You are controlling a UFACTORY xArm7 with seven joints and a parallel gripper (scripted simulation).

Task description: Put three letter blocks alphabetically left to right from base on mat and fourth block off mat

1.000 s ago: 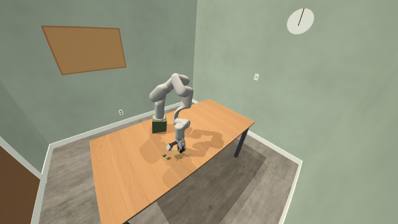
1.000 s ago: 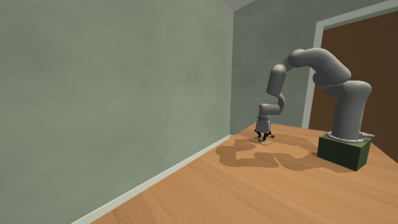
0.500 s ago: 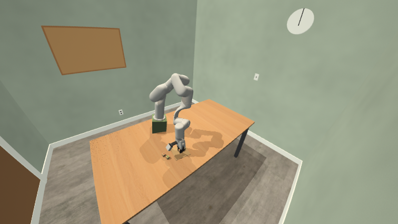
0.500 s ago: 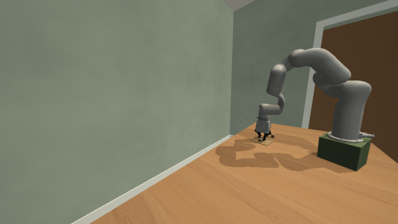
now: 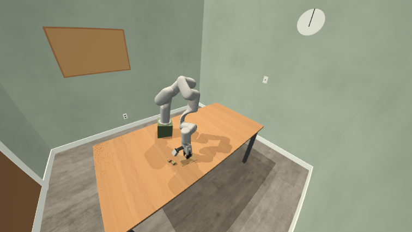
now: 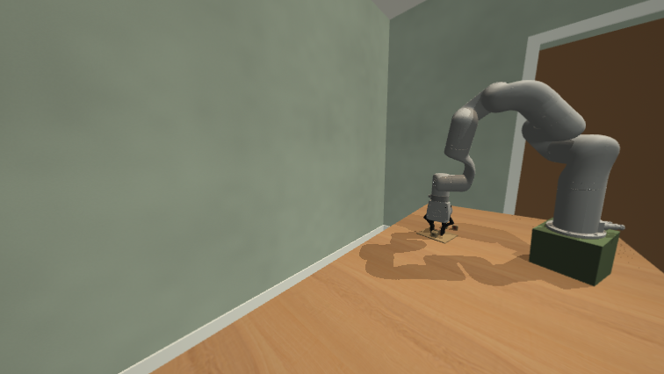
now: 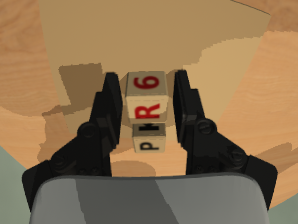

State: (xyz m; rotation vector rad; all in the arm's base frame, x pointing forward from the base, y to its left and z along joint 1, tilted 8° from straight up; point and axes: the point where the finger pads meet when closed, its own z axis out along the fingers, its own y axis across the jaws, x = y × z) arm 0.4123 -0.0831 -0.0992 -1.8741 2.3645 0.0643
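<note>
Now: hand 20 mm above the tan mat. Round my hand: green-topped block 30 mm behind, 120 mm to the right, 10 mm below.
</note>
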